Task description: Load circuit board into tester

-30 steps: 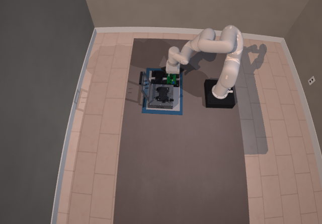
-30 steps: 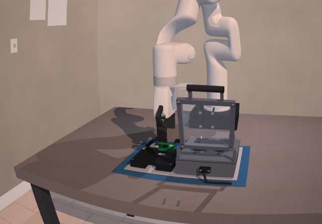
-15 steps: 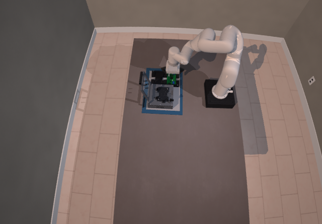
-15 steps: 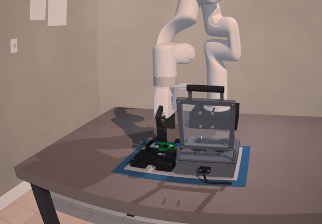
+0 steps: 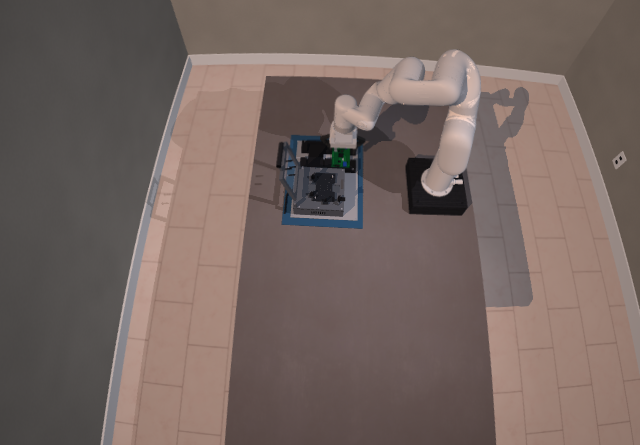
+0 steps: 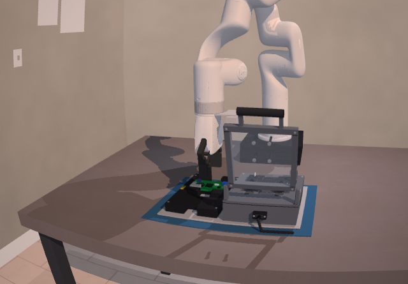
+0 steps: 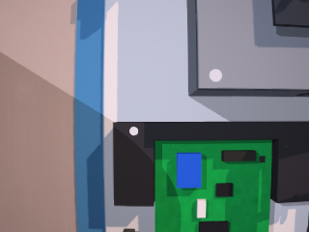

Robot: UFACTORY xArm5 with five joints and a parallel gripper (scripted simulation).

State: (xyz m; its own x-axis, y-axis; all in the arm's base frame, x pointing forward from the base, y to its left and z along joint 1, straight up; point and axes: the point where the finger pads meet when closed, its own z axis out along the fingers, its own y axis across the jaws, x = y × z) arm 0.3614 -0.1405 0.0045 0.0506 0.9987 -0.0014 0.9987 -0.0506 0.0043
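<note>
The green circuit board lies 5 cm below my hand. The rest, counted from my hand: clear lid 19 cm ahead, 16 cm to the left, 12 cm above; nest 17 cm to the left, 8 cm ahead.
</note>
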